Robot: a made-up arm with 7 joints. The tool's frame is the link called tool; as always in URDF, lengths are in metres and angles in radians.
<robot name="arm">
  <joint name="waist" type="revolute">
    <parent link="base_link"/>
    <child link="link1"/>
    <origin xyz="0 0 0" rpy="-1.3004 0.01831 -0.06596"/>
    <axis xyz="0 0 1"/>
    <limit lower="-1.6" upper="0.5"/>
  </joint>
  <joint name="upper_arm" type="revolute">
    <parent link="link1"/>
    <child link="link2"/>
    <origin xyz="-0.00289 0.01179 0.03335" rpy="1.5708 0 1.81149"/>
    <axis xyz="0 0 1"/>
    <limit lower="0" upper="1.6"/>
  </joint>
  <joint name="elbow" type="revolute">
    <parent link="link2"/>
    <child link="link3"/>
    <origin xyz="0.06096 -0.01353 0.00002" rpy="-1.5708 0 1.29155"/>
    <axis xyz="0 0 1"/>
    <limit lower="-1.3" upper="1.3"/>
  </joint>
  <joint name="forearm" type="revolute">
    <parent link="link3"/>
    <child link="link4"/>
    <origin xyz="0 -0.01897 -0.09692" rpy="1.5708 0 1.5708"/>
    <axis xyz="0 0 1"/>
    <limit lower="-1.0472" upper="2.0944"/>
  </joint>
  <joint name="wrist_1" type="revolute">
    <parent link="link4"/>
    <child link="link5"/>
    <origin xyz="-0.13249 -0.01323 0.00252" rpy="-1.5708 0 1.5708"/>
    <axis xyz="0 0 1"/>
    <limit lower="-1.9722" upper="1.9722"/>
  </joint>
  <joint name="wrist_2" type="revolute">
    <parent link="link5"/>
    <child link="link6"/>
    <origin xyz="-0.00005 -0.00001 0.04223" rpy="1.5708 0 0"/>
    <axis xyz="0 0 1"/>
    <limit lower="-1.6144" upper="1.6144"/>
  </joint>
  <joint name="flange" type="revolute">
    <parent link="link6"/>
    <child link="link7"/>
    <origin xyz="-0.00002 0.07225 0.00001" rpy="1.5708 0 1.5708"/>
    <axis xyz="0 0 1"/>
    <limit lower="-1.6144" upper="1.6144"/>
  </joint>
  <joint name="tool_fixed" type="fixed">
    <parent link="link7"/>
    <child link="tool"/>
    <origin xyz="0 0 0"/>
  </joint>
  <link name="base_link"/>
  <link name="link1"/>
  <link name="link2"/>
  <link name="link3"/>
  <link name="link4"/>
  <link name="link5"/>
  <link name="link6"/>
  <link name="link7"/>
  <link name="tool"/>
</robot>
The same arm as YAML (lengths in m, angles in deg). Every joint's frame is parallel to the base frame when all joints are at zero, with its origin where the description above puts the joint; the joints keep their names.
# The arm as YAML. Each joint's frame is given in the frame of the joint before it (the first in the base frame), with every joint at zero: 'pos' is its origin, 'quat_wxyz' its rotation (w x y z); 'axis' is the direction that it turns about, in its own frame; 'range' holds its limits. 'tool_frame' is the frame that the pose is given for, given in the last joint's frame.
length_unit: m
angle_unit: deg
joints:
  - joint: waist
    pos: [0.0, 0.0, 0.0]
    quat_wxyz: [1.0, 0.0, 0.0, 0.0]
    axis: [0.068403, 0.961235, 0.26711]
    range: [-91.67, 28.65]
  - joint: upper_arm
    pos: [-0.0006, 0.0354, -0.0024]
    quat_wxyz: [1.0, 0.0, 0.0, 0.0]
    axis: [0.968889, -0.0002, -0.247497]
    range: [0.0, 91.67]
  - joint: elbow
    pos: [-0.0154, 0.0038, -0.0604]
    quat_wxyz: [1.0, 0.0, 0.0, 0.0]
    axis: [0.247497, -0.0001, 0.968889]
    range: [-74.48, 74.48]
  - joint: forearm
    pos: [-0.0056, 0.0, -0.0986]
    quat_wxyz: [1.0, 0.0, 0.0, 0.0]
    axis: [0.0002, 1.0, 0.0]
    range: [-60.0, 120.0]
  - joint: wrist_1
    pos: [0.1251, 0.0025, -0.0456]
    quat_wxyz: [1.0, 0.0, 0.0, 0.0]
    axis: [0.968889, -0.0002, -0.247497]
    range: [-113.0, 113.0]
  - joint: wrist_2
    pos: [0.0409, 0.0, -0.0105]
    quat_wxyz: [1.0, 0.0, 0.0, 0.0]
    axis: [0.0002, 1.0, 0.0]
    range: [-92.5, 92.5]
  - joint: flange
    pos: [0.07, 0.0, -0.0179]
    quat_wxyz: [1.0, 0.0, 0.0, 0.0]
    axis: [0.247497, -0.0001, 0.968889]
    range: [-92.5, 92.5]
tool_frame:
  pos: [0.0, 0.0, 0.0]
  quat_wxyz: [0.992194, 0.000017, 0.124705, -0.000097]

